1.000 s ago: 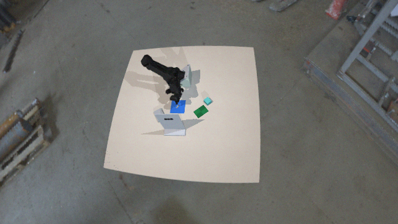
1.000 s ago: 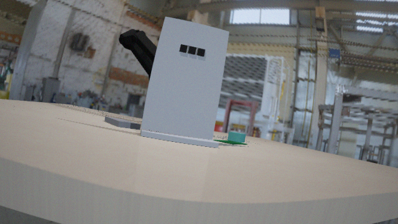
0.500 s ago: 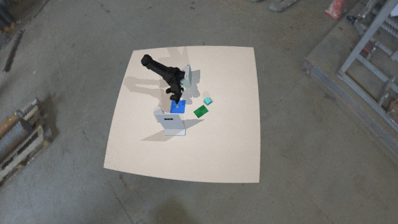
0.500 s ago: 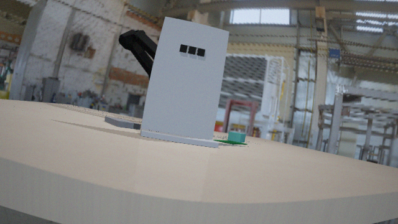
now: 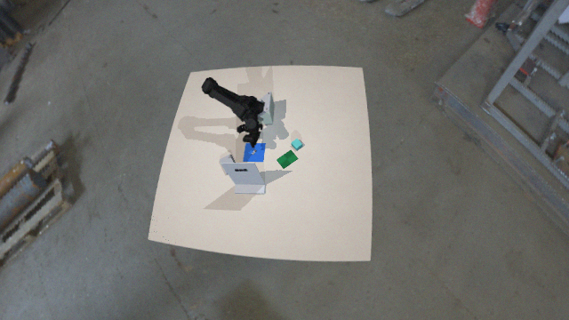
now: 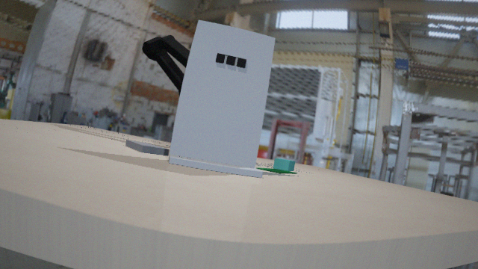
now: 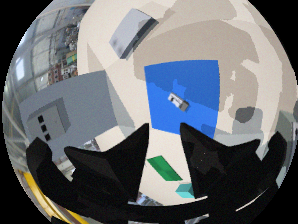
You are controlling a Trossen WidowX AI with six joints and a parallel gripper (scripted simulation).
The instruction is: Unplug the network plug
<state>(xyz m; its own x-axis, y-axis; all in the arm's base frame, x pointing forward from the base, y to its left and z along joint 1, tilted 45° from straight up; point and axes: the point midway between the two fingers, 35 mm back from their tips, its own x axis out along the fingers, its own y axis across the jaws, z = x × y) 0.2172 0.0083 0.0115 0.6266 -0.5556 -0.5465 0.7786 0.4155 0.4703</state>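
Now: gripper tip 50 mm above the network plug, 10 mm to the left of it and 10 mm short of it. Also, from my gripper tip: flat green board: 190 mm to the left, 60 mm below, 40 mm ahead; then blue marked square: 60 mm below, 10 mm to the right, 10 mm ahead; then grey plate: 150 mm to the right, 100 mm ahead, 50 mm below.
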